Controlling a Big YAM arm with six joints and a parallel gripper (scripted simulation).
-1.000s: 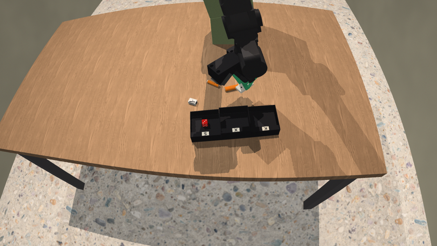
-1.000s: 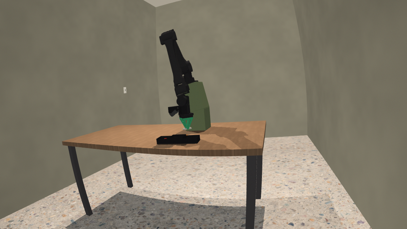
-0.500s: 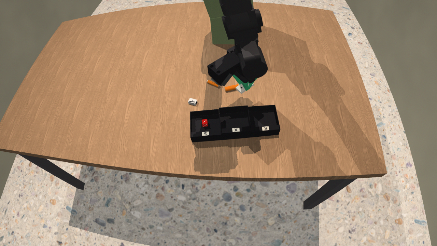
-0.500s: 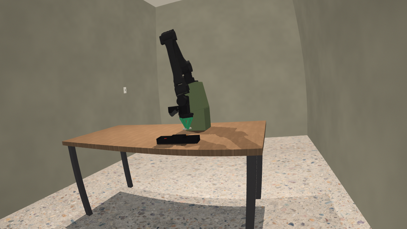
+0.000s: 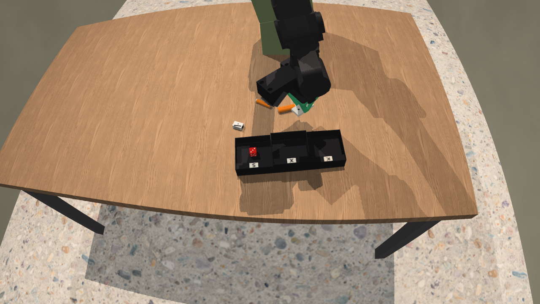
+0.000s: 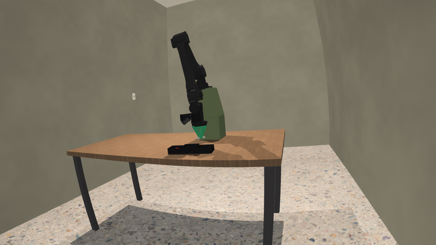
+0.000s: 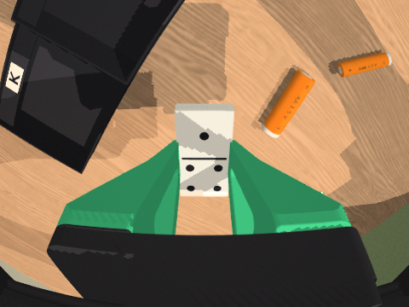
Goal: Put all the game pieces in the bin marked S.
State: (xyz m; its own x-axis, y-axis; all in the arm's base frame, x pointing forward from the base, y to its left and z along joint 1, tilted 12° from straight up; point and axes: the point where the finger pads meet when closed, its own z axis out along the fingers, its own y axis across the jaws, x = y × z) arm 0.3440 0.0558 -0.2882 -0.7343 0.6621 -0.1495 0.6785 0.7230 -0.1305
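Now: the red die 100 mm ahead of my hand, 110 mm to the right of it and 60 mm below it. From my hand the other things lie so: black bin marked S 100 mm ahead, 20 mm to the right, 50 mm below; then white domino right at my hand; then orange cylinder 50 mm behind, 110 mm to the right, 60 mm below.
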